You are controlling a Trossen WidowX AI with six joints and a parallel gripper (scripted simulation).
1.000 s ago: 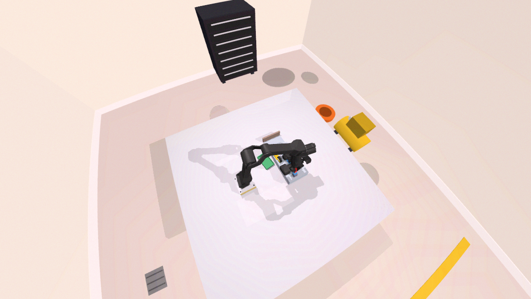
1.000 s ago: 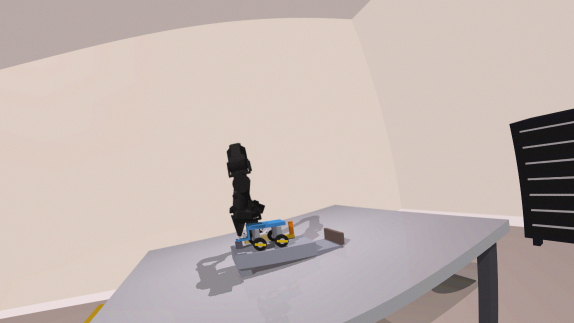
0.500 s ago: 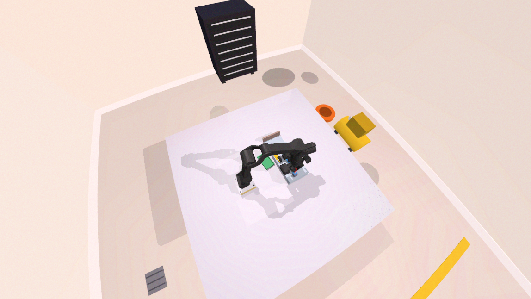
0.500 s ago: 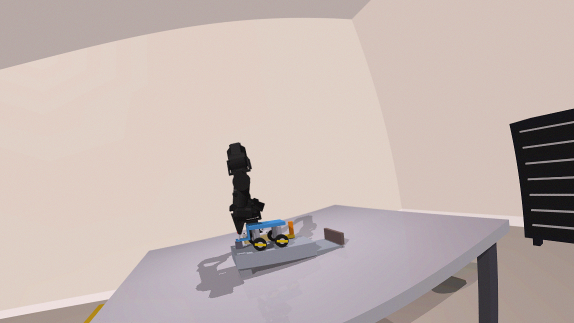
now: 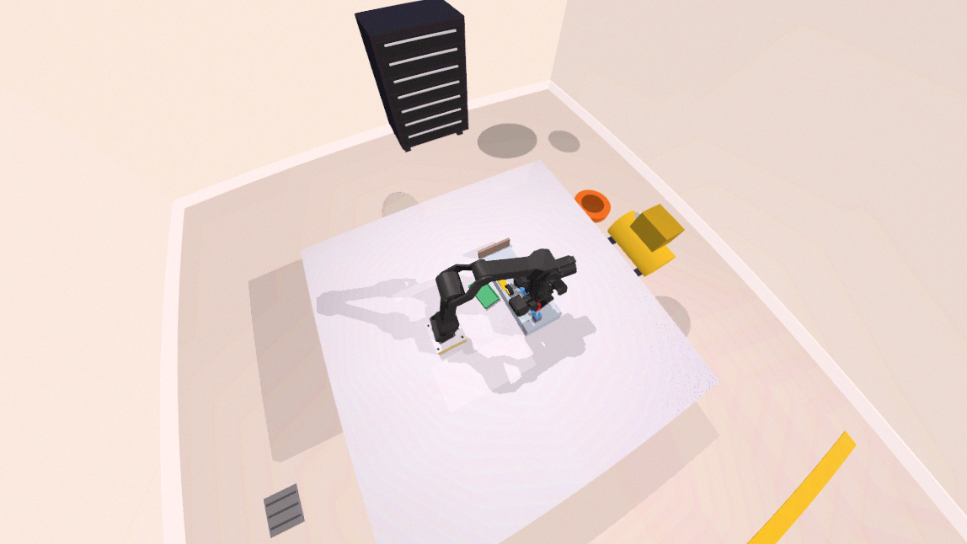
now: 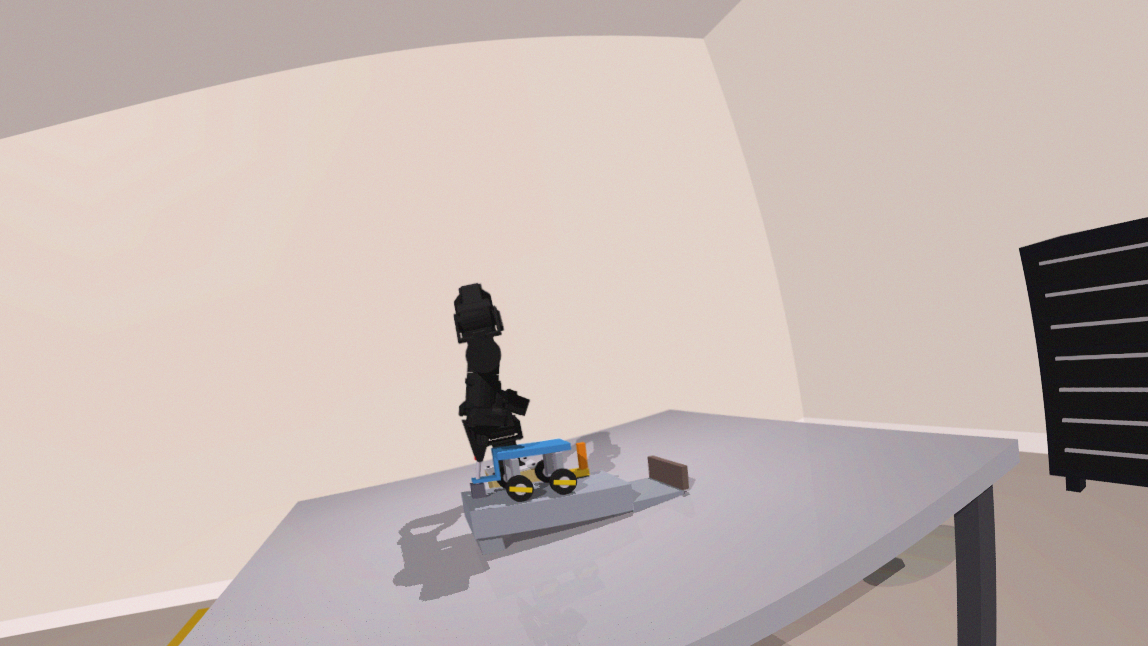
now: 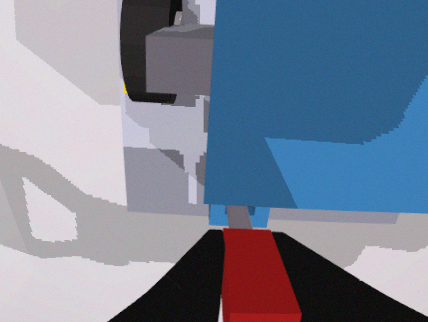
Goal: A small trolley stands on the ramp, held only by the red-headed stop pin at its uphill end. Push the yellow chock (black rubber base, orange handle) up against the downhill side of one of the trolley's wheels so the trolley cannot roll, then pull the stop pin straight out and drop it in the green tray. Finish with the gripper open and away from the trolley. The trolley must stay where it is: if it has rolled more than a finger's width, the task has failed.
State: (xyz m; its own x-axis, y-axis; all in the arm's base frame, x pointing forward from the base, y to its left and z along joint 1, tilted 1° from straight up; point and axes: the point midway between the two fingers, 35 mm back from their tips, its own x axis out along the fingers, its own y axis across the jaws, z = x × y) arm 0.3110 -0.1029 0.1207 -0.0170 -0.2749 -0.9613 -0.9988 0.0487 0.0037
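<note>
The green tray lies 100 mm behind my gripper tip, 190 mm to the left of it and 150 mm below it. From my gripper tip the other things lie so: grey ramp: 30 mm ahead, 90 mm to the left, 100 mm below; then red-headed stop pin: right at my gripper tip; then blue trolley: 30 mm ahead, 80 mm to the left, 40 mm below.
</note>
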